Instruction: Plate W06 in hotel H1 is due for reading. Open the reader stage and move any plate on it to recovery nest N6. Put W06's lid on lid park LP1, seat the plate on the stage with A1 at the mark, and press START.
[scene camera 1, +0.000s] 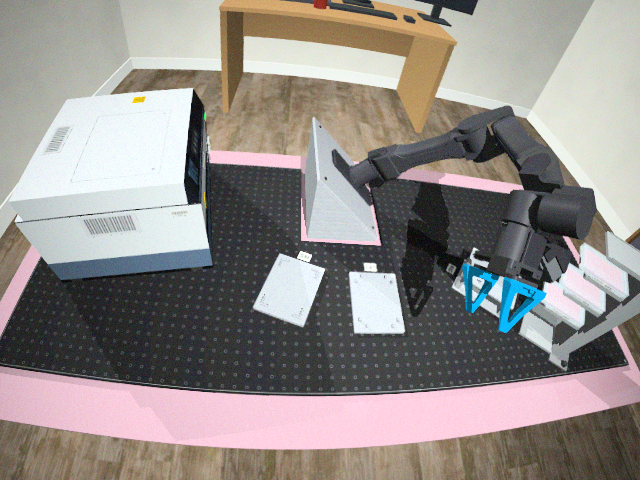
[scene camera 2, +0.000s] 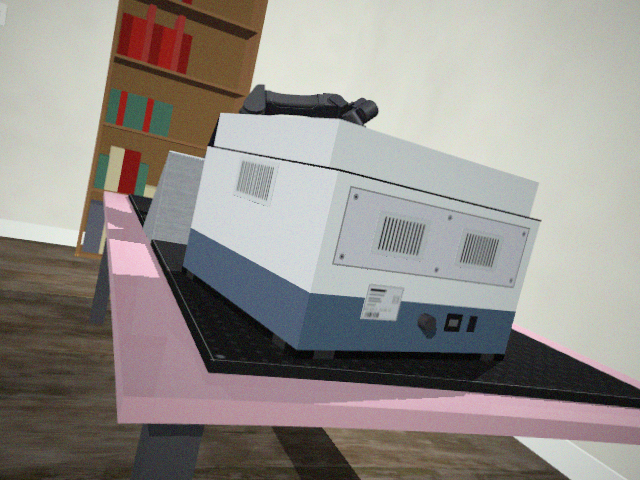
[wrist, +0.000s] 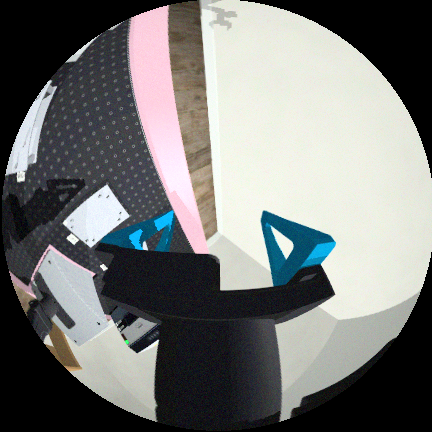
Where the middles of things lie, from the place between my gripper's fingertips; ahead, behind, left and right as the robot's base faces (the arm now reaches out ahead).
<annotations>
The LP1 pad (scene camera 1: 376, 309) is 200 mm behind my hand, 80 mm to the right of it and 270 mm below it. From my hand the other things lie so: plate reader (scene camera 2: 295, 238) (400 mm behind, 700 mm to the right, 170 mm below).
</annotations>
